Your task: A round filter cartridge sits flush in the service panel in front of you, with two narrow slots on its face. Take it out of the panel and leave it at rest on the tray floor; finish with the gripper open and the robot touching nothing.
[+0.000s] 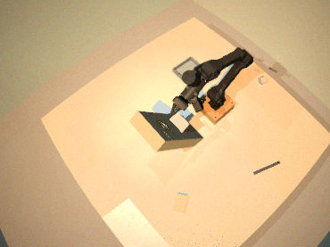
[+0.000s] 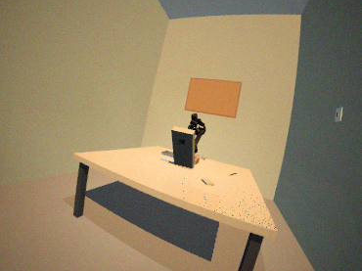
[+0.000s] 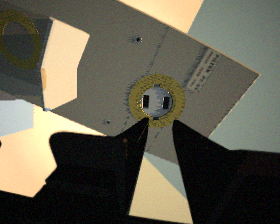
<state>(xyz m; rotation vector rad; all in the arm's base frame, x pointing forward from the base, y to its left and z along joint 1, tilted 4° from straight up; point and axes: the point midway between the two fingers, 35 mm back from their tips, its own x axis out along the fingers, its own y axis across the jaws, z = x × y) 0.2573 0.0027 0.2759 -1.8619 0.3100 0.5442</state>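
Right now my gripper tip is 60 mm short of the round filter cartridge and 40 mm above it. From my gripper tip the other things lie so: service panel 120 mm below, 10 mm ahead; then grey tray 360 mm behind, 290 mm to the right, 290 mm below; then small white cube 670 mm behind, 270 mm below, 40 mm to the left.
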